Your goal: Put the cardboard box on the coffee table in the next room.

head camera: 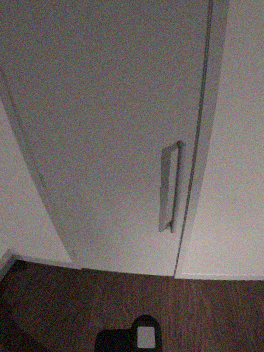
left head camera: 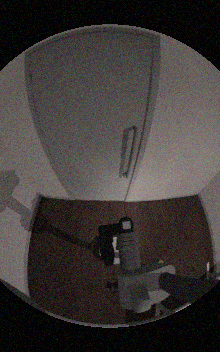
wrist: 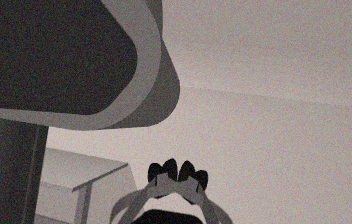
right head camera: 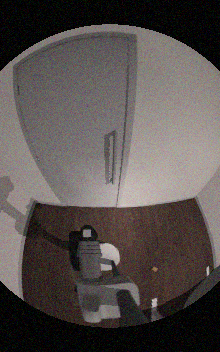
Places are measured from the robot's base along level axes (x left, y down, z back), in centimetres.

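Pixels of known places: gripper, fingertip midpoint: (left head camera: 113,288) (wrist: 178,172); robot's base, origin of the base link: (right head camera: 104,255).
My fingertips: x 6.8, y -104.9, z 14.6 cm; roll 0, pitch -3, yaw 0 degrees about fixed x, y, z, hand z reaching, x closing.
Note:
For each thing: its top centre in the pictures, then the offset to it from my fingertips. "spot": a spot on its surface instead. Level surfaces: height alone.
- table with a pale flat top, its level: dy +35.6 cm
- upright bar handle, surface spot: (head camera: 177,190) spot: dx -25.0, dy +0.2, dz -90.1 cm
- small orange-brown thing, middle of its top: (right head camera: 154,268) dx -75.7, dy +102.6, dz +23.8 cm
- dark wooden floor, its level: dy +107.6 cm
My gripper (wrist: 178,172) shows in the wrist view at the bottom centre, its dark fingertips close together, shut with no thing between them. In the head views the fingers are hidden behind the arm and wrist. A cardboard box cannot be made out. A table with a pale flat top (wrist: 82,167) stands at the lower left of the wrist view; I cannot tell if it is the coffee table. A grey door (head camera: 105,120) (left head camera: 90,100) (right head camera: 75,100) stands shut ahead, with an upright bar handle (head camera: 177,190) near its right edge. My gripper is away from the handle.
Pale walls (head camera: 240,150) (right head camera: 170,115) flank the door. A small orange-brown thing (right head camera: 155,269) lies on the dark wooden floor (right head camera: 165,235) at the right. A large dark panel with a grey rounded rim (wrist: 148,65) fills the wrist view's upper left, close to the camera.

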